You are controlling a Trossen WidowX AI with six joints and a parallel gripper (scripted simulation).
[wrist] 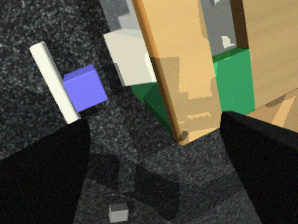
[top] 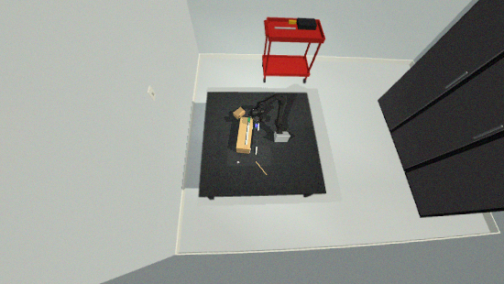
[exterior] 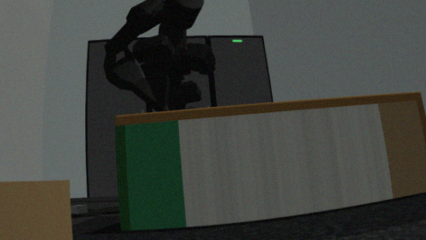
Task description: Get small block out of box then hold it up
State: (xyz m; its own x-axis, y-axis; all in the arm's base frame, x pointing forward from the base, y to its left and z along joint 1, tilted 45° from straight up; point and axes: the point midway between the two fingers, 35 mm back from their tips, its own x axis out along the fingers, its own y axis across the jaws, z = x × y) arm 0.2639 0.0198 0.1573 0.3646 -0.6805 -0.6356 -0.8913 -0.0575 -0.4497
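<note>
The blue block lies 30 mm behind my gripper tip, 10 mm to the right of it and 140 mm below it. Also, from my gripper tip: thin wooden stick: 120 mm behind, 490 mm to the left, 160 mm below; wooden box: 50 mm ahead, 150 mm to the left, 100 mm below; tan box: 190 mm ahead, 150 mm to the right, 130 mm below.
</note>
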